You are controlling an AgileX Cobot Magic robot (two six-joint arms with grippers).
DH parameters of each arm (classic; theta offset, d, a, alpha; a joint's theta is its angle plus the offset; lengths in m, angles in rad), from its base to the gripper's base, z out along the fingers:
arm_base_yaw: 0 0.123 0 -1.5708
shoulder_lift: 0.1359 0 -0.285 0
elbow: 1.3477 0 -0.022 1.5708
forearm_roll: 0 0.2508 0 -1.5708
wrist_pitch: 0 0 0.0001 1.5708
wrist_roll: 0 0.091 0 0
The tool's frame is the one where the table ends.
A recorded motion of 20 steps. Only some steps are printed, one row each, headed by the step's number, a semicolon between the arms.
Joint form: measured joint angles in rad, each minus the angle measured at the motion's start. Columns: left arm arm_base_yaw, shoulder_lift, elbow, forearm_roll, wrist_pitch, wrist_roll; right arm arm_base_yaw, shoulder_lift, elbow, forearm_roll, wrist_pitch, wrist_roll.
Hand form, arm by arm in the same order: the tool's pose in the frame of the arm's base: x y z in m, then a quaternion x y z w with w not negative. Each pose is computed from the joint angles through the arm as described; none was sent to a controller.
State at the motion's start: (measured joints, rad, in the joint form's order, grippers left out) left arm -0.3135 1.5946 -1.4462 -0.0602 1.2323 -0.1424; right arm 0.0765 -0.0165 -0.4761 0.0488 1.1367 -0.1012
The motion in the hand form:
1: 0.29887 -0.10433 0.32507 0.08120 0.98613 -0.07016 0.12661; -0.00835 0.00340 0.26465 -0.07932 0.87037 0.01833 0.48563
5: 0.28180 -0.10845 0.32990 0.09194 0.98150 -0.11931 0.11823; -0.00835 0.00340 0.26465 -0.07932 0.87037 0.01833 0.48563
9: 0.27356 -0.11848 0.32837 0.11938 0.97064 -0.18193 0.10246; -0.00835 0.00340 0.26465 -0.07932 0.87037 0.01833 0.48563
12: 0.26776 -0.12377 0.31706 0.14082 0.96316 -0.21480 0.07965; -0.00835 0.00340 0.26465 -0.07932 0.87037 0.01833 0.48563
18: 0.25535 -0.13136 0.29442 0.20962 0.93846 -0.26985 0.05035; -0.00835 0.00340 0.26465 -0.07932 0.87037 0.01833 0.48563
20: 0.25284 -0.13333 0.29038 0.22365 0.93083 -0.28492 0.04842; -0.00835 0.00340 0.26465 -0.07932 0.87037 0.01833 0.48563
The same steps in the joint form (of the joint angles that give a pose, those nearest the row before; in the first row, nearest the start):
1: 0.0000 -0.0195 0.0177 -0.0223 0.0000 0.0097; 0.0000 0.0000 0.0000 0.0000 0.0000 0.0000
5: 0.0000 -0.0732 0.0643 -0.1301 0.0045 0.0527; 0.0000 0.0000 0.0000 0.0000 0.0000 0.0000
9: 0.0000 -0.0857 0.0951 -0.2756 0.0042 0.1424; 0.0000 0.0000 0.0000 0.0000 0.0000 0.0000
12: 0.0000 -0.0857 0.1465 -0.3614 0.0020 0.2170; 0.0000 0.0000 0.0000 0.0000 0.0000 0.0000
18: 0.0000 -0.0857 0.2535 -0.5085 -0.0020 0.4325; 0.0000 0.0000 0.0000 0.0000 0.0000 0.0000
20: 0.0000 -0.0857 0.2757 -0.5465 -0.0059 0.4839; 0.0000 0.0000 0.0000 0.0000 0.0000 0.0000

